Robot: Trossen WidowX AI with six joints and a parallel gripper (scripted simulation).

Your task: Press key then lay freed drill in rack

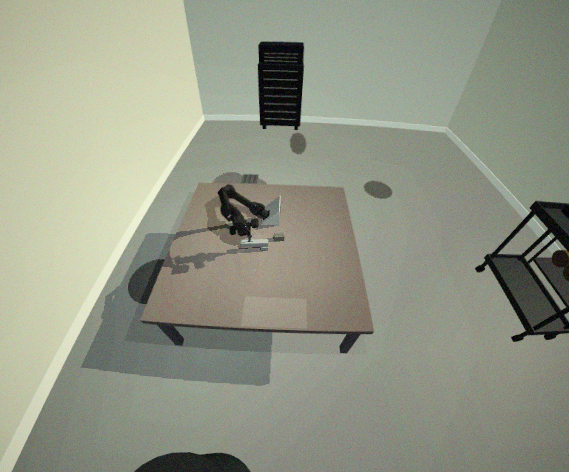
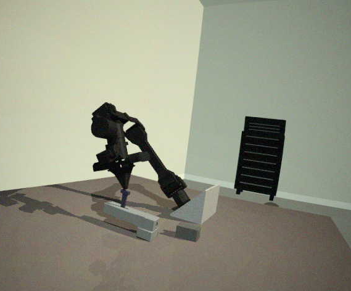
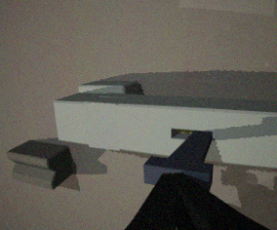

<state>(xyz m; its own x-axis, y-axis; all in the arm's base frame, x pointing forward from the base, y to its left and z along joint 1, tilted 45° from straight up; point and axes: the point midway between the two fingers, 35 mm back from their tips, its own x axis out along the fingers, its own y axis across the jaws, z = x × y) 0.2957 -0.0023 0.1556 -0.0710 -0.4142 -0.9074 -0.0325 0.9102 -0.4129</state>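
Right now my gripper tip is 40 mm above the dark blue t-shaped key. Round my gripper tip: housing block (30 mm to the left, 90 mm below); grey block (90 mm behind, 190 mm to the left, 120 mm below).
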